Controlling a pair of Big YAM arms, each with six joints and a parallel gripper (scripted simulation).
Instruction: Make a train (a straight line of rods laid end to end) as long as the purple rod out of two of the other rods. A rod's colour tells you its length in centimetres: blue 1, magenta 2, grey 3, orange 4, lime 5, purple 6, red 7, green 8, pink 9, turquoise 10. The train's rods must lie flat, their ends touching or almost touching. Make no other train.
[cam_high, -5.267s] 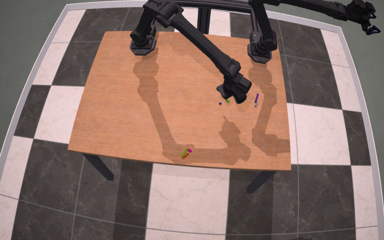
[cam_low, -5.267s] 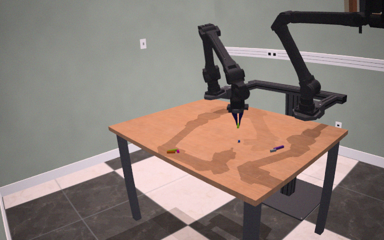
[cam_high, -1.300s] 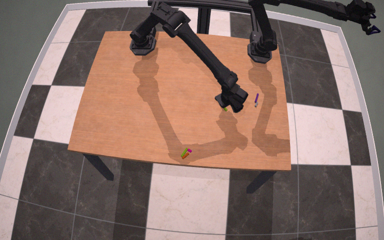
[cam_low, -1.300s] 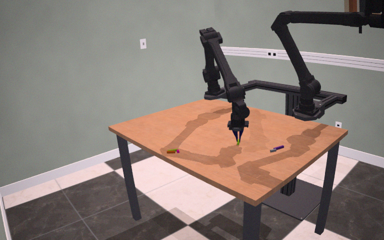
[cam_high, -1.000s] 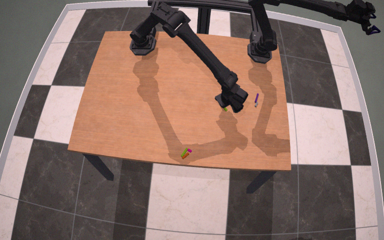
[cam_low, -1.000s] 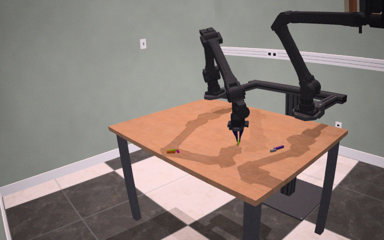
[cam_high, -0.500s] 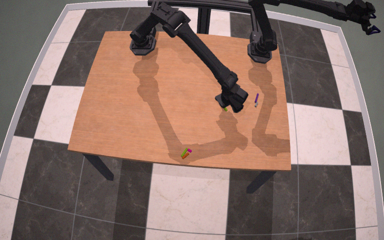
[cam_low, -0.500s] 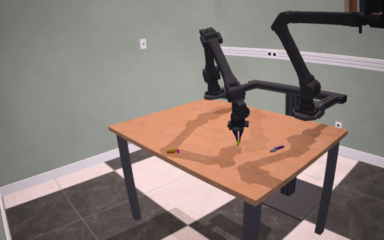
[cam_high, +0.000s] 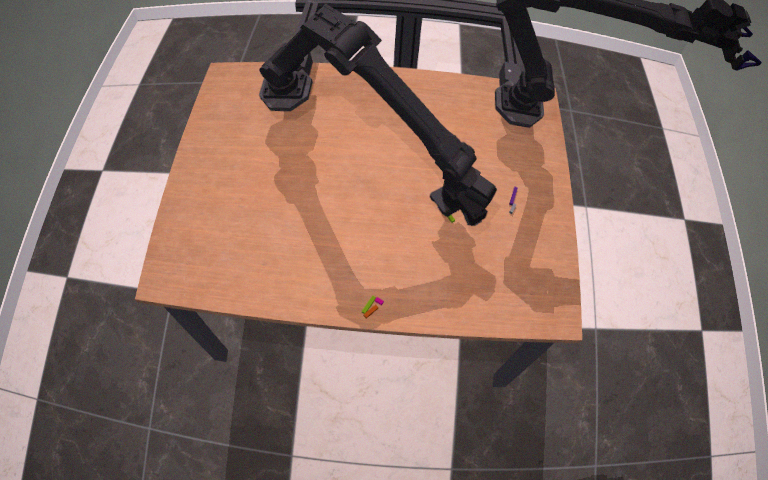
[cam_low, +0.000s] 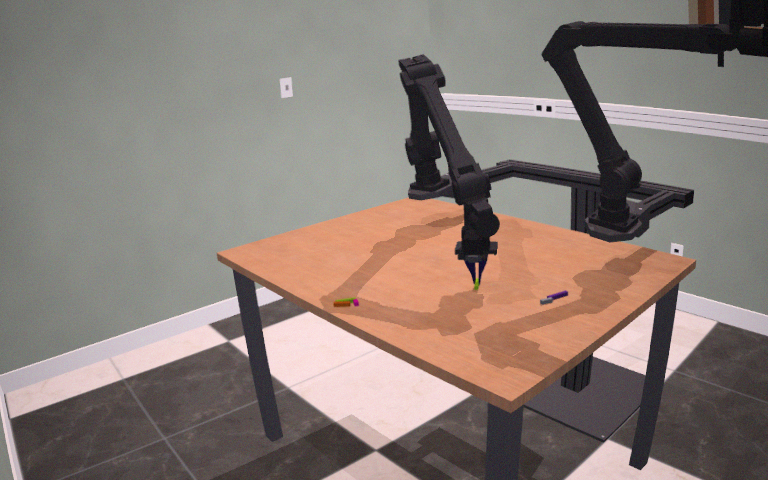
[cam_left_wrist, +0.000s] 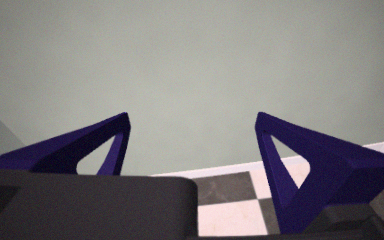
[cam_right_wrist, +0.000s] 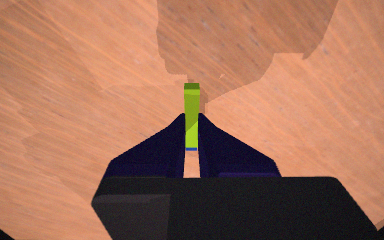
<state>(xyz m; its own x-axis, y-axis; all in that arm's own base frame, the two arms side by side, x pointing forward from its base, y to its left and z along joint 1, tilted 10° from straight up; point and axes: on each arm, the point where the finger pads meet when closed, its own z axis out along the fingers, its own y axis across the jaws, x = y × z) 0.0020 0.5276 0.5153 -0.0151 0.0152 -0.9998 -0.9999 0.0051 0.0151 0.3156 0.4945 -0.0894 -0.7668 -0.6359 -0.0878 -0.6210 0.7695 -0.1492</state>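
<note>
Now: right hand 30 mm past the blue rod, 20 mm to the left of it and 20 mm above it. From my right hand the other things lie so: purple rod 80 mm behind, 190 mm to the left, 20 mm below; then grey rod 40 mm behind, 190 mm to the left, 20 mm below; then magenta rod 250 mm ahead, 170 mm to the right, 20 mm below.
</note>
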